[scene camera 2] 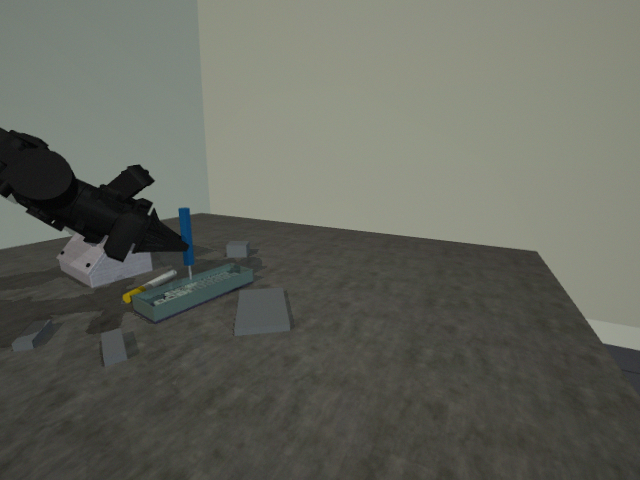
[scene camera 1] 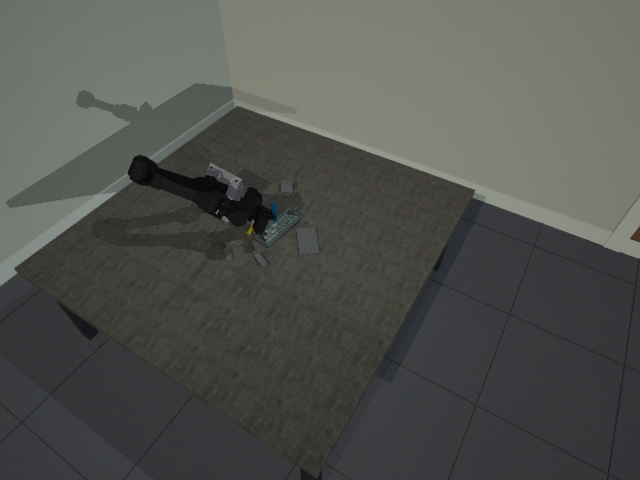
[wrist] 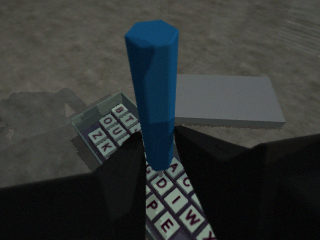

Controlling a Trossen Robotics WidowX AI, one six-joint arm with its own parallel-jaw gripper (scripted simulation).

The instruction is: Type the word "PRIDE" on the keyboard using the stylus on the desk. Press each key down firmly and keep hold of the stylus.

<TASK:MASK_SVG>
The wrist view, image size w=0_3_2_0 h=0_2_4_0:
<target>gripper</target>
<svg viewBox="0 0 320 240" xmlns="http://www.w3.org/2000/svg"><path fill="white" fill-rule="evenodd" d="M142 133L140 131L134 132L93 172L1 188L0 240L145 240L147 168ZM174 126L175 144L180 161L216 240L320 240L320 134L260 143L252 148L247 148L182 125Z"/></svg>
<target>blue stylus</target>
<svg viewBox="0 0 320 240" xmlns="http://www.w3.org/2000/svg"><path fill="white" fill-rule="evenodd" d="M135 23L124 37L147 163L154 171L158 171L159 177L163 177L163 170L169 169L173 159L179 31L162 20Z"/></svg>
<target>flat grey slab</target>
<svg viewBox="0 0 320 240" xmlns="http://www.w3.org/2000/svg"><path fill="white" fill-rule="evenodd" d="M177 74L175 123L282 128L286 123L269 77Z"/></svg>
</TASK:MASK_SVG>
